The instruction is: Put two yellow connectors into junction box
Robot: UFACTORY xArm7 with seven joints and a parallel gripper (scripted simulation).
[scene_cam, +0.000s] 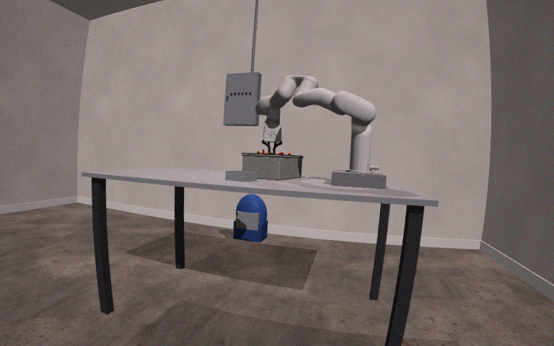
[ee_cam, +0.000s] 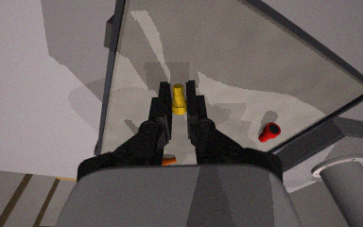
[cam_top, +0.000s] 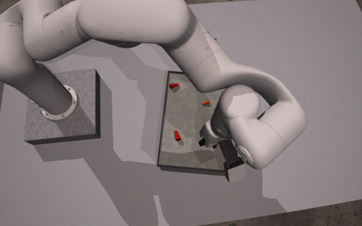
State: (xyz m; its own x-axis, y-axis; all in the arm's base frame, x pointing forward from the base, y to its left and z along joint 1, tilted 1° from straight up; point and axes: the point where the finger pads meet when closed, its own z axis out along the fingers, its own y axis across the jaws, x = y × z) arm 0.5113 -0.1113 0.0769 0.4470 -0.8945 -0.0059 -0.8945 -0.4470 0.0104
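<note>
The orange connector lies 12 cm to the left of my hand, 3 cm behind it and 2 cm below it. Round my hand: tool case 7 cm to the left, 5 cm below, 5 cm behind.
</note>
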